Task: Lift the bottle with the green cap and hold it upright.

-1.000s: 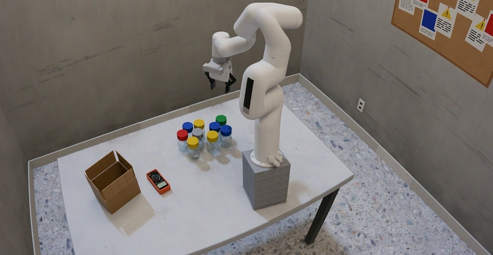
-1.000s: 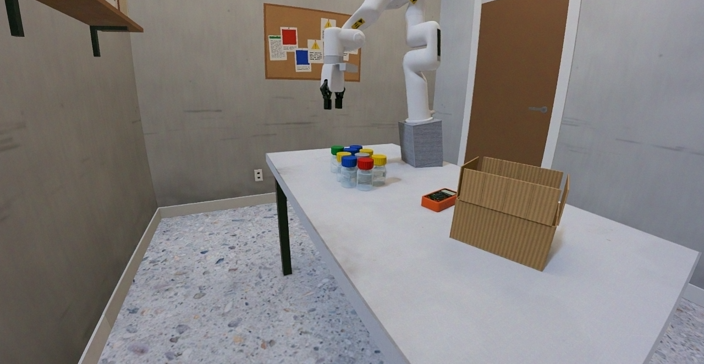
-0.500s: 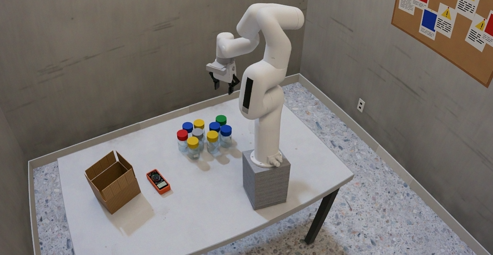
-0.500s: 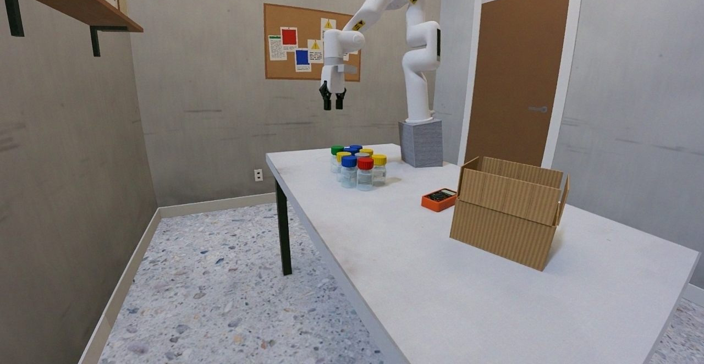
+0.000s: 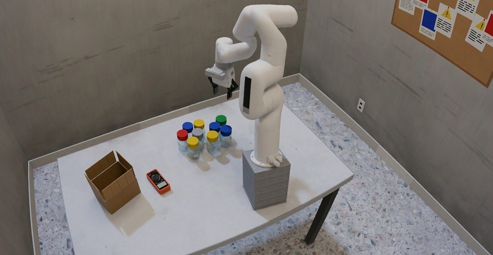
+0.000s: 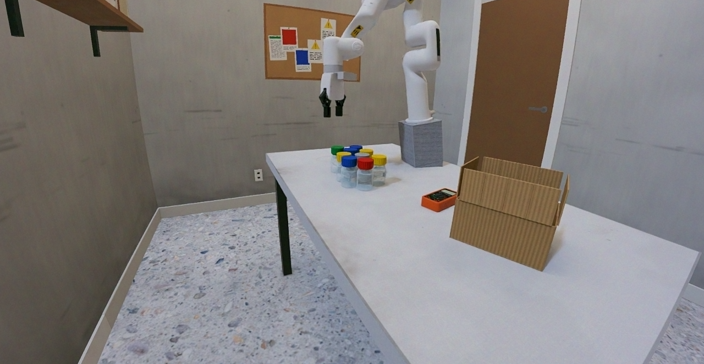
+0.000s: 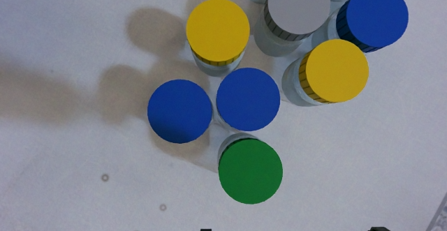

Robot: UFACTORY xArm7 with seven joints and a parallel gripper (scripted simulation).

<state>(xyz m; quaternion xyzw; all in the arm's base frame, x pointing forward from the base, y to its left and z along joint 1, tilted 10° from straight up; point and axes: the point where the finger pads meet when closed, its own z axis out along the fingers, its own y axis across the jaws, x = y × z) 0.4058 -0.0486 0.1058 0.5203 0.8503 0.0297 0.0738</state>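
Right now my hand is 1 cm past the green-capped bottle, 2 cm to the right of it and 19 cm above it. From my hand the other things lie so: grey-capped bottle: 4 cm behind, 16 cm to the left, 19 cm below; then orange multimeter: 16 cm behind, 45 cm to the left, 23 cm below; then red-capped bottle: 1 cm behind, 23 cm to the left, 19 cm below.
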